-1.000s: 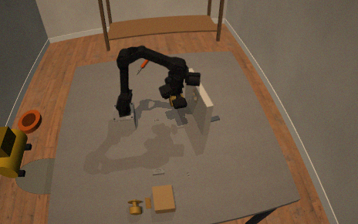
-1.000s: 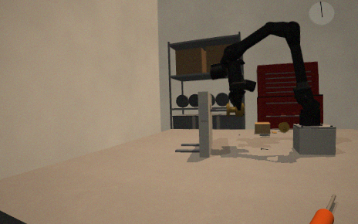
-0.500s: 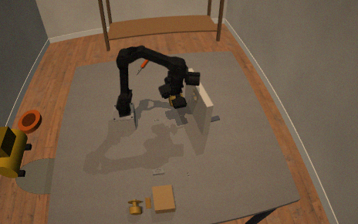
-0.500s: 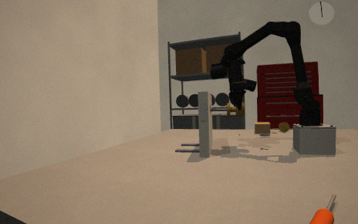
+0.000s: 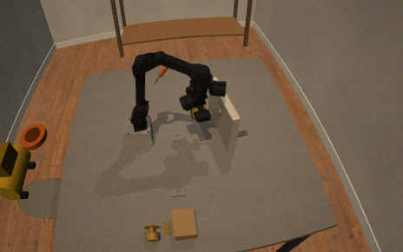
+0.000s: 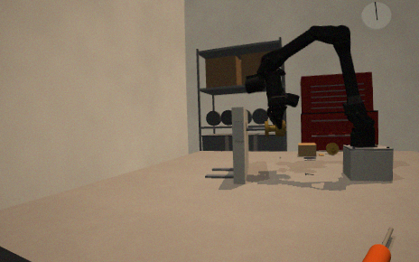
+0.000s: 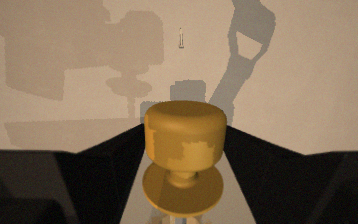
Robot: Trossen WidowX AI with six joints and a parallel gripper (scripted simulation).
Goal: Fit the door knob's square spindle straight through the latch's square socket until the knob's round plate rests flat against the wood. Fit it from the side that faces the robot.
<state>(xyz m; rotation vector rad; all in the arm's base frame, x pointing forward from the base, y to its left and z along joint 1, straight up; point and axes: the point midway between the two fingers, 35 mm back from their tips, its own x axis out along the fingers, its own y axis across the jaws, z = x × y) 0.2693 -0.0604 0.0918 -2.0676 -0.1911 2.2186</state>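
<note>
Right now my hand is 13 cm short of the wood door panel and 5 cm above it. Also, from my hand: tan block 19 cm behind, 46 cm to the right, 16 cm below; then orange-handled tool 9 cm behind, 55 cm to the left, 18 cm below.
</note>
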